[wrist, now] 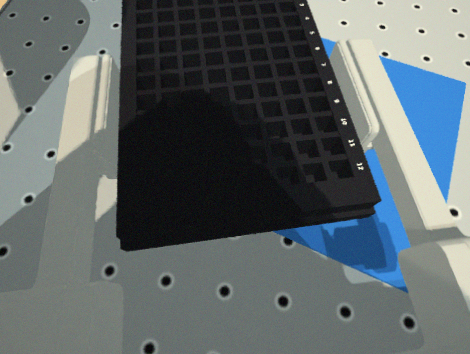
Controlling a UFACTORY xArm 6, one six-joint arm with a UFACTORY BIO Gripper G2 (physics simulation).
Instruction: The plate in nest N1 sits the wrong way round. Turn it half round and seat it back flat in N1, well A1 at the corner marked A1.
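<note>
A black well plate [240, 92] fills the upper middle of the wrist view, its open wells facing up. White column numbers run down its right edge, with 12 at the near end. Its far end is cut off by the top of the view, and a dark shadow covers its near left part. My gripper [227, 62] is shut on the plate, one pale finger along each long side. The plate is held above the board, apart from it. Nest N1, the mark A1 and the plate's A1 well cannot be made out.
A flat blue surface [430, 110] lies below and to the right of the plate, partly behind the right finger; I cannot tell whether it belongs to a nest. A grey board [190, 320] with rows of small holes spreads beneath, crossed by shadows.
</note>
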